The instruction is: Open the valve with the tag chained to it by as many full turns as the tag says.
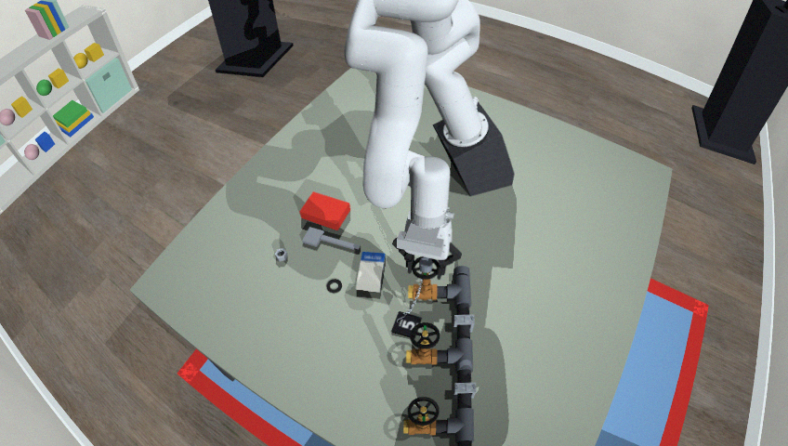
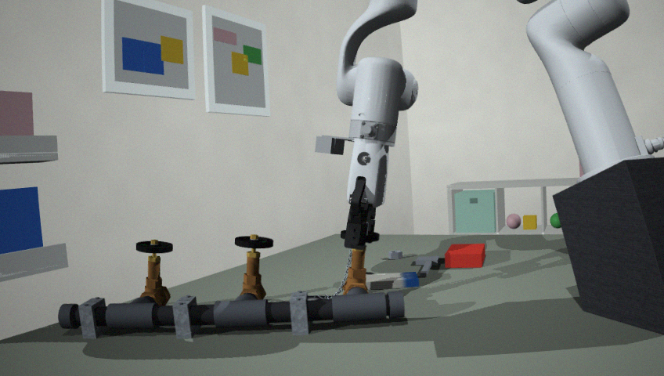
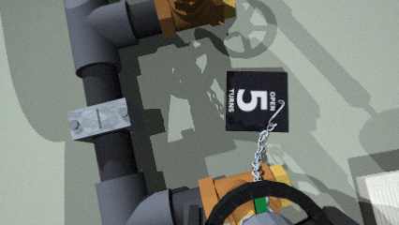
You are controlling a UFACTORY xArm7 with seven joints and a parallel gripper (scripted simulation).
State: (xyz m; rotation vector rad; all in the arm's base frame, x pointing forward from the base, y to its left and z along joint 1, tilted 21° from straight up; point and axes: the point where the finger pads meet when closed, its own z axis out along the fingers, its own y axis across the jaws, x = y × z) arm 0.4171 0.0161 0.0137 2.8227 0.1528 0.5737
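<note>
Now: the grey cap 20 mm above my hand. Round my hand: black washer 50 mm ahead, 230 mm to the right, 120 mm below; then blue box 10 mm behind, 150 mm to the right, 110 mm below; then black tag 100 mm ahead, 20 mm to the right, 120 mm below.
</note>
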